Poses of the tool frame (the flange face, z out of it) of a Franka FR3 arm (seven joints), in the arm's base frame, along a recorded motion.
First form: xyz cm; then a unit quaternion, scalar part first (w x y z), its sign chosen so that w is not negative.
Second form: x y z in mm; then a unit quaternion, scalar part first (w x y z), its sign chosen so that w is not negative. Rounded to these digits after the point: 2 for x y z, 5 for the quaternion.
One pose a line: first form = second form
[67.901, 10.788, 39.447, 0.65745, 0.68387, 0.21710, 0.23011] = [679.01, 107.88, 394.47, 0.65745, 0.68387, 0.21710, 0.23011]
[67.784, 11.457, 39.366, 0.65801, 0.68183, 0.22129, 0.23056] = [677.84, 114.57, 393.66, 0.65801, 0.68183, 0.22129, 0.23056]
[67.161, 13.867, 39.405, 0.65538, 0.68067, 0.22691, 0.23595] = [671.61, 138.67, 394.05, 0.65538, 0.68067, 0.22691, 0.23595]
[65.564, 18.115, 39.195, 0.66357, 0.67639, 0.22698, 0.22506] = [655.64, 181.15, 391.95, 0.66357, 0.67639, 0.22698, 0.22506]
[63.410, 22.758, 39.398, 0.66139, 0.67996, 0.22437, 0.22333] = [634.10, 227.58, 393.98, 0.66139, 0.67996, 0.22437, 0.22333]
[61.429, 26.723, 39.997, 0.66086, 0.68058, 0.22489, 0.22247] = [614.29, 267.23, 399.97, 0.66086, 0.68058, 0.22489, 0.22247]
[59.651, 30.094, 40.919, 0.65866, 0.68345, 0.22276, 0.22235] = [596.51, 300.94, 409.19, 0.65866, 0.68345, 0.22276, 0.22235]
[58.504, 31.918, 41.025, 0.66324, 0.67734, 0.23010, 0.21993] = [585.04, 319.18, 410.25, 0.66324, 0.67734, 0.23010, 0.21993]
